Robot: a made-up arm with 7 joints. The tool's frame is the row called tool.
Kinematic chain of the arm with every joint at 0, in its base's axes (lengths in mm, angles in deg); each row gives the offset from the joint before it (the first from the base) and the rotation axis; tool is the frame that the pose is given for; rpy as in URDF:
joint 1: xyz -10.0 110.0 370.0 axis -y
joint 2: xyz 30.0 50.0 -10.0 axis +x
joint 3: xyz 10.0 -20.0 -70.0 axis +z
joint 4: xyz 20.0 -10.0 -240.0 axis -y
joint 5: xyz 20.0 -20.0 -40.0 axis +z
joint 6: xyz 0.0 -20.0 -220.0 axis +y
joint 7: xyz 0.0 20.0 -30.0 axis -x
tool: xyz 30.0 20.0 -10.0 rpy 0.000 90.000 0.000
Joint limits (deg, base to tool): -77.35..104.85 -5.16..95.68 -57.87..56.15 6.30..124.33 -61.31..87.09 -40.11..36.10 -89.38..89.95
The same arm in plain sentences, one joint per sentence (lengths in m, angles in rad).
The arm has seven revolute joints in a row. What follows holds with every joint at zero, and every direction is one of the base frame's.
The first joint sits 0.01 m along -x and 0.11 m along +y and 0.37 m along +z from the base frame's origin and turns about -y, from -1.35 to 1.83 rad.
The second joint sits 0.03 m along +x and 0.05 m along +y and 0.01 m along -z from the first joint and turns about +x, from -0.0901 to 1.6699 rad.
The third joint sits 0.01 m along +x and 0.02 m along -y and 0.07 m along -z from the second joint and turns about +z, from -1.01 to 0.98 rad.
The fourth joint sits 0.02 m along +x and 0.01 m along -y and 0.24 m along -z from the third joint and turns about -y, from 0.11 to 2.17 rad.
The fifth joint sits 0.02 m along +x and 0.02 m along -y and 0.04 m along -z from the fourth joint and turns about +z, from -1.0701 to 1.52 rad.
The sixth joint sits 0.02 m along -y and 0.22 m along -z from the fifth joint and turns about +y, from -0.7001 to 0.6301 rad.
The seventh joint sits 0.02 m along +y and 0.03 m along -z from the sixth joint and turns about -x, from -1.56 to 1.5699 rad.
The tool frame, which is the frame that the pose is given for, sits 0.03 m along +x and 0.02 m along +y and 0.01 m along -z from the seventh joint; its axes are the base frame's turned by roll 0, pitch 1.5708 and yaw 0 rad (as in URDF: about the fixed x, then y, then z).

